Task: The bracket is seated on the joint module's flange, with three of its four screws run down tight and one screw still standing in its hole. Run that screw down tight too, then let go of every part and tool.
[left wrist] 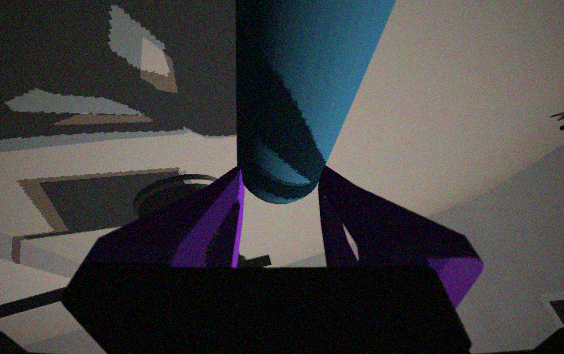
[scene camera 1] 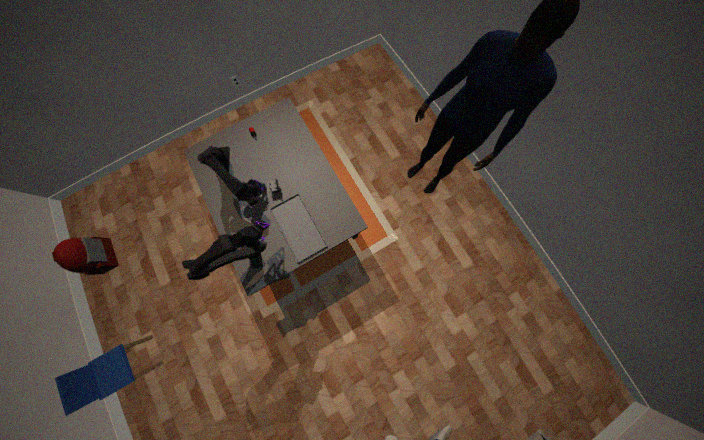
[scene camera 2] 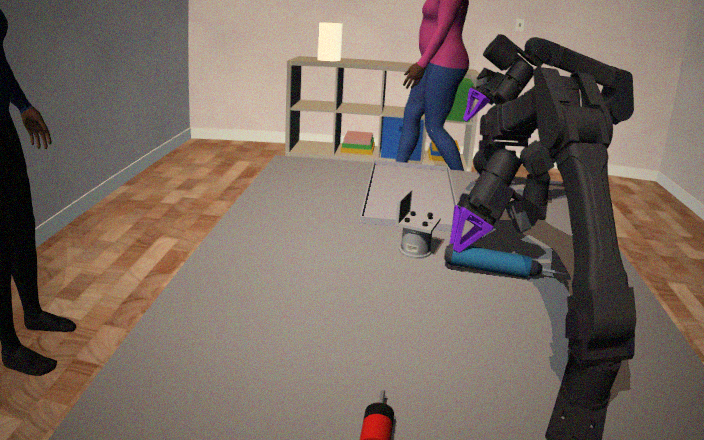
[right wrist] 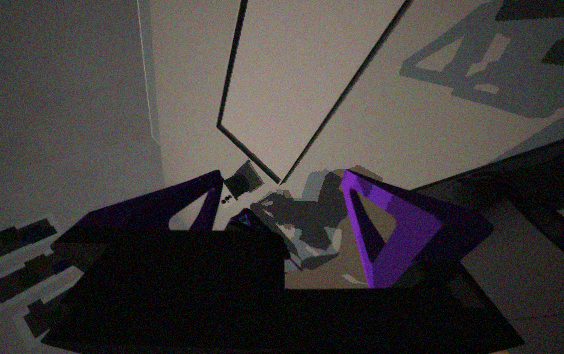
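Pixels of known places: left gripper, fingertip midpoint: (left wrist: 281,177) (scene camera 1: 262,185) (scene camera 2: 454,249) (right wrist: 243,216); right gripper, fingertip midpoint: (scene camera 1: 266,230) (scene camera 2: 477,131) (right wrist: 282,176); left arm's base at its link origin: (scene camera 1: 224,159) (scene camera 2: 582,398); right arm's base at its link origin: (scene camera 1: 255,252) (right wrist: 476,195).
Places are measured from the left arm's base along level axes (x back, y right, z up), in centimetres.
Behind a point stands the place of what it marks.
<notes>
The grey joint module (scene camera 2: 416,242) {x -36.8, y 25.1, z 3.2 cm} stands upright on the table, with the bracket (scene camera 2: 418,224) {x -37.2, y 26.1, z 6.4 cm} (scene camera 1: 274,186) {x -38.8, y 28.0, z 6.6 cm} (right wrist: 249,174) on its top and the bracket's dark upright plate at the picture's left in scene camera 2. Several dark screw heads (scene camera 2: 425,223) {x -35.7, y 25.8, z 7.2 cm} (right wrist: 226,199) {x -36.2, y 29.4, z 7.5 cm} show on it; which one stands higher is too small to tell. My left gripper (scene camera 2: 459,249) {x -29.3, y 25.3, z 3.8 cm} (left wrist: 281,177) {x -29.3, y 25.3, z 3.8 cm} is shut on the handle end of the blue screwdriver (scene camera 2: 490,261) {x -22.2, y 25.6, z 3.3 cm} (left wrist: 320,60) {x -22.8, y 28.0, z 4.5 cm}. The screwdriver lies nearly level beside the module, its shaft pointing away from it; whether it touches the table is unclear. My right gripper (right wrist: 282,176) {x -37.2, y 59.8, z 18.4 cm} (scene camera 2: 468,119) is open and empty.
A flat pale tray (scene camera 1: 300,228) {x -53.1, y 57.3, z 0.4 cm} (scene camera 2: 384,197) {x -55.2, y 48.8, z 0.4 cm} (right wrist: 300,65) {x -49.3, y 58.2, z 0.4 cm} lies beyond the module in scene camera 2. A red screwdriver (scene camera 2: 377,422) {x -21.6, y -19.8, z 3.4 cm} (scene camera 1: 252,131) {x -22.5, y -18.4, z 3.4 cm} lies at that picture's bottom edge. My arms reach in from its right side. Two people and a shelf unit (scene camera 2: 358,62) are beyond the table.
</notes>
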